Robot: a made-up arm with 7 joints. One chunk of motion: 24 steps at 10 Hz.
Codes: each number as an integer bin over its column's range. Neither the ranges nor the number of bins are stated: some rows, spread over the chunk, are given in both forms.
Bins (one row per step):
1: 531 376 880 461 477 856
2: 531 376 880 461 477 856
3: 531 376 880 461 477 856
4: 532 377 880 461 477 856
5: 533 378 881 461 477 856
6: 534 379 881 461 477 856
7: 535 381 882 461 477 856
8: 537 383 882 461 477 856
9: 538 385 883 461 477 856
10: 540 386 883 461 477 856
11: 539 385 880 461 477 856
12: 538 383 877 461 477 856
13: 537 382 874 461 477 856
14: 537 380 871 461 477 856
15: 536 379 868 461 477 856
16: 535 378 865 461 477 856
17: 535 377 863 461 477 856
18: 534 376 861 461 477 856
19: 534 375 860 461 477 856
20: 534 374 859 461 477 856
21: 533 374 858 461 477 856
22: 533 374 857 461 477 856
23: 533 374 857 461 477 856
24: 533 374 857 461 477 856
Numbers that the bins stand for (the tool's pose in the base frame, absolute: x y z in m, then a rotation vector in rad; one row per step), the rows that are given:
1: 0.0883 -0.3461 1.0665 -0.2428 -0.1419 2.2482
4: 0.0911 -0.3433 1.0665 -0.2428 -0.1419 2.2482
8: 0.1051 -0.3265 1.0721 -0.2428 -0.1419 2.2482
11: 0.1107 -0.3209 1.0665 -0.2428 -0.1419 2.2482
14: 0.1051 -0.3349 1.0412 -0.2428 -0.1419 2.2482
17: 0.0995 -0.3433 1.0188 -0.2428 -0.1419 2.2482
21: 0.0939 -0.3518 1.0048 -0.2428 -0.1419 2.2482
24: 0.0939 -0.3518 1.0020 -0.2428 -0.1419 2.2482
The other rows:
2: 0.0883 -0.3461 1.0665 -0.2428 -0.1419 2.2482
3: 0.0883 -0.3461 1.0665 -0.2428 -0.1419 2.2482
5: 0.0939 -0.3405 1.0693 -0.2428 -0.1419 2.2482
6: 0.0967 -0.3377 1.0693 -0.2428 -0.1419 2.2482
7: 0.0995 -0.3321 1.0721 -0.2428 -0.1419 2.2482
9: 0.1079 -0.3209 1.0749 -0.2428 -0.1419 2.2482
10: 0.1135 -0.3181 1.0749 -0.2428 -0.1419 2.2482
12: 0.1079 -0.3265 1.0581 -0.2428 -0.1419 2.2482
13: 0.1051 -0.3293 1.0496 -0.2428 -0.1419 2.2482
15: 0.1023 -0.3377 1.0328 -0.2428 -0.1419 2.2482
16: 0.0995 -0.3405 1.0244 -0.2428 -0.1419 2.2482
18: 0.0967 -0.3461 1.0132 -0.2428 -0.1419 2.2482
19: 0.0967 -0.3489 1.0104 -0.2428 -0.1419 2.2482
20: 0.0967 -0.3518 1.0076 -0.2428 -0.1419 2.2482
22: 0.0939 -0.3518 1.0020 -0.2428 -0.1419 2.2482
23: 0.0939 -0.3518 1.0020 -0.2428 -0.1419 2.2482

